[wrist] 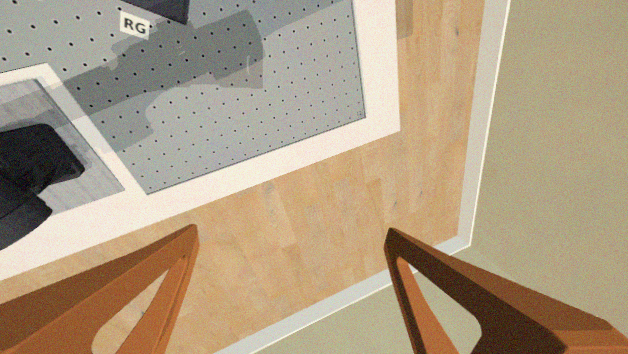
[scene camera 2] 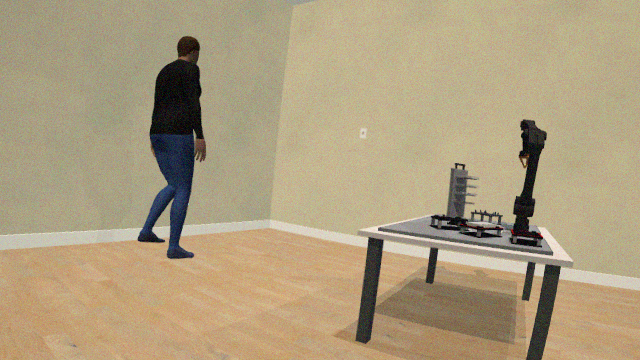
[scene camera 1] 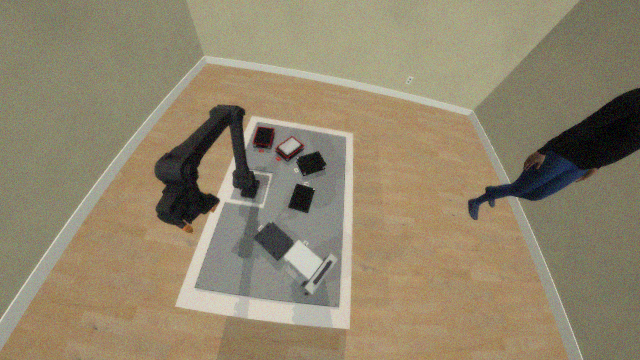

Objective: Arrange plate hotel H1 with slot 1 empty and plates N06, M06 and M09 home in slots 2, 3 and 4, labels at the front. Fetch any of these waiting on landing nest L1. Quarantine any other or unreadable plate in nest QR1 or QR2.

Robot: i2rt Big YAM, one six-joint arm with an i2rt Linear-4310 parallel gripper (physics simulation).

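Seen in the pictures: gripper, fingertip midpoint: [wrist: 296, 236] [scene camera 1: 202, 221]; arm's base, origin of the base link: [wrist: 21, 159] [scene camera 1: 250, 188].
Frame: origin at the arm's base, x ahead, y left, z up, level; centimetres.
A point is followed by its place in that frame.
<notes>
My gripper [scene camera 1: 201, 218] {y -32.8, x 0.8, z 37.1 cm} [scene camera 2: 523, 161] {y -32.8, x 0.8, z 37.1 cm} [wrist: 296, 236] {y -32.8, x 0.8, z 37.1 cm} is open and empty, high beyond the table's edge. Plate hotel H1 [scene camera 1: 321, 274] {y -41.5, x 45.2, z 36.6 cm} [scene camera 2: 457, 194] is a tall grey tower with several shelves; its top shelf looks white from above. Slot contents and labels cannot be made out. Two red-edged nests stand at the table's far end in scene camera 1: one nest [scene camera 1: 263, 136] [scene camera 2: 526, 239] is dark on top, the other bears a white plate [scene camera 1: 290, 146] {y 33.8, x 16.7, z 6.1 cm} [scene camera 2: 482, 225] {y 40.6, x 14.8, z 5.6 cm}. Two black nests, one [scene camera 1: 311, 163] {y 23.9, x 33.1, z 5.6 cm} and another [scene camera 1: 301, 198] {y -0.2, x 31.8, z 1.9 cm}, show no plate. Which is L1 is unreadable.
A dark grey stand [scene camera 1: 274, 241] {y -28.7, x 23.6, z 6.6 cm} [scene camera 2: 486, 216] {y -20.1, x 21.8, z 6.0 cm} [wrist: 172, 7] {y -28.5, x 14.4, z 6.6 cm} beside the hotel has the label RG [wrist: 134, 25] {y -22.4, x 13.8, z 0.7 cm}. The arm's base stands in a white-framed square at the table's long edge [scene camera 1: 187, 297] {y -61.4, x -10.3, z -0.6 cm}. A person [scene camera 1: 560, 172] [scene camera 2: 175, 100] stands away from the table.
</notes>
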